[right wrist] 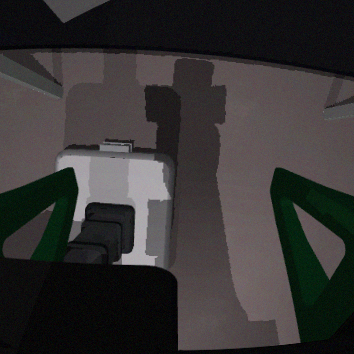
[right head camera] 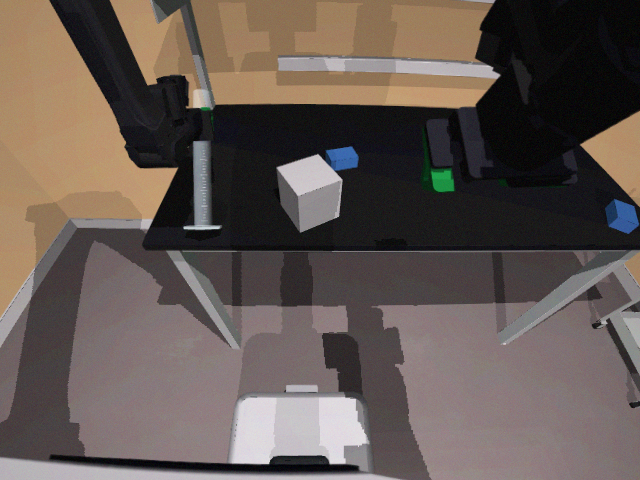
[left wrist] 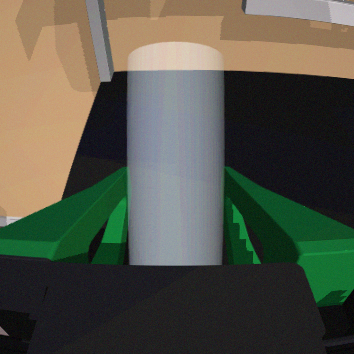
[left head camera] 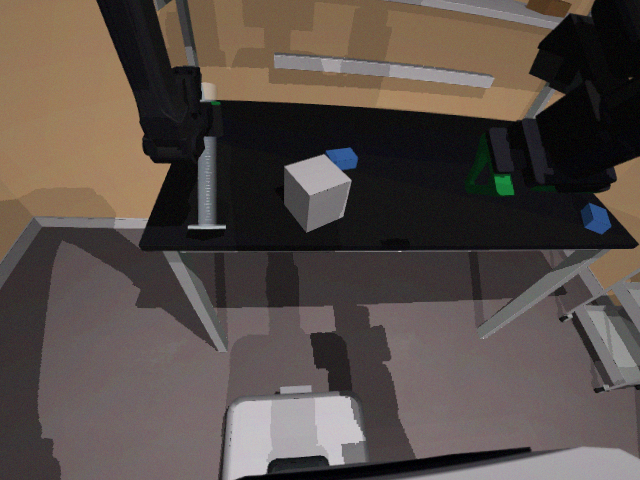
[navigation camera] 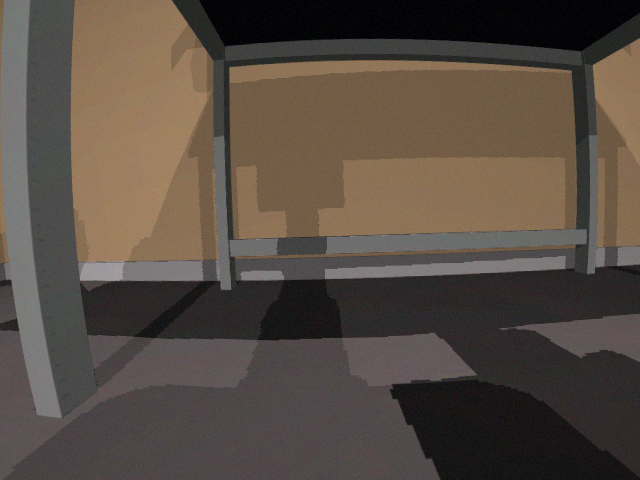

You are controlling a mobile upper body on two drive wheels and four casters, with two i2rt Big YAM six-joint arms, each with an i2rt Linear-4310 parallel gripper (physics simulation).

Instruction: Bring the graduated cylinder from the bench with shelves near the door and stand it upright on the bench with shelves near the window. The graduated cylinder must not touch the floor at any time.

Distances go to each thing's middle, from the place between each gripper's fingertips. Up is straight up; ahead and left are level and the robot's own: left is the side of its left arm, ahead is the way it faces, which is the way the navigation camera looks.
I see the graduated cylinder [left head camera: 207, 163] 320 mm ahead of my right hand, 450 mm to the left of it and 230 mm below it.
Right now my left hand is 10 cm past the graduated cylinder and 9 cm above it.
